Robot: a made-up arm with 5 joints. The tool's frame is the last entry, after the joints.
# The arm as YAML. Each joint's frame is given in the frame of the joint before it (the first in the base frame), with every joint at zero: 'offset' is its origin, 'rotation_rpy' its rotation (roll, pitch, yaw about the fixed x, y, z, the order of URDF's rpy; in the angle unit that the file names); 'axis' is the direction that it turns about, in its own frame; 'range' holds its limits. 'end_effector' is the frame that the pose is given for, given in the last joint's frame.
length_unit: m
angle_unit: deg
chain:
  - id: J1
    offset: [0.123, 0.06, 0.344]
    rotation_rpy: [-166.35, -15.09, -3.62]
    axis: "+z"
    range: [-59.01, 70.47]
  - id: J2
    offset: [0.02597, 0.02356, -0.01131]
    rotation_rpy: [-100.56, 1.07, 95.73]
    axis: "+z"
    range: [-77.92, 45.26]
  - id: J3
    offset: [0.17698, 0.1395, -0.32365]
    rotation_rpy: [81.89, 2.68, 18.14]
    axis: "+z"
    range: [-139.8, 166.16]
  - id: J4
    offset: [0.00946, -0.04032, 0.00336]
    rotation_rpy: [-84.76, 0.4, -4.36]
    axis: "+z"
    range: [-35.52, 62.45]
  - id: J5
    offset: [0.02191, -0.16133, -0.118]
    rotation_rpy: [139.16, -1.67, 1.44]
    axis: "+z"
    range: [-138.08, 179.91]
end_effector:
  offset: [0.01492, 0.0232, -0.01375]
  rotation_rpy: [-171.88, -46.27, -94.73]
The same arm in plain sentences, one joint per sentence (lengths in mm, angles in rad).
The arm has five revolute joints in a row. What follows holds with every joint at zero, and every direction is one of the base frame's. Joint 1 lies 123 mm along +x and 60 mm along +y and 344 mm along +z from the base frame's origin and turns about the direction (0.267413, 0.219511, -0.938246), from -1.0299 to 1.2299 rad. Joint 2 lies 22 mm along +x and 27 mm along -y and 12 mm along +z from joint 1 and turns about the direction (-0.991194, 0.118299, -0.0595), from -1.36 to 0.7899 rad. Joint 3 lies 291 mm along +x and 241 mm along -y and 113 mm along +z from joint 2 and turns about the direction (-0.091404, -0.074203, -0.993045), from -2.44 to 2.9 rad. Joint 4 lies 39 mm along +x and 13 mm along -y and 6 mm along -z from joint 3 and turns about the direction (-1, -0.0001, 0.0001), from -0.6199 to 1.09 rad. Joint 5 lies 118 mm along +x and 35 mm along -y and 159 mm along -z from joint 4 and turns about the direction (0.756206, -0.091501, -0.647905), from -2.41 to 3.14 rad. The tool frame, which is the frame that the pose is given for, lies 26 mm along -x and 15 mm along -y and 7 mm along -z from joint 5; its axes are the base frame's turned by roll -0.0276, pitch -0.0453 and yaw 0.033 rad (as in URDF: about the fixed x, then y, then z).
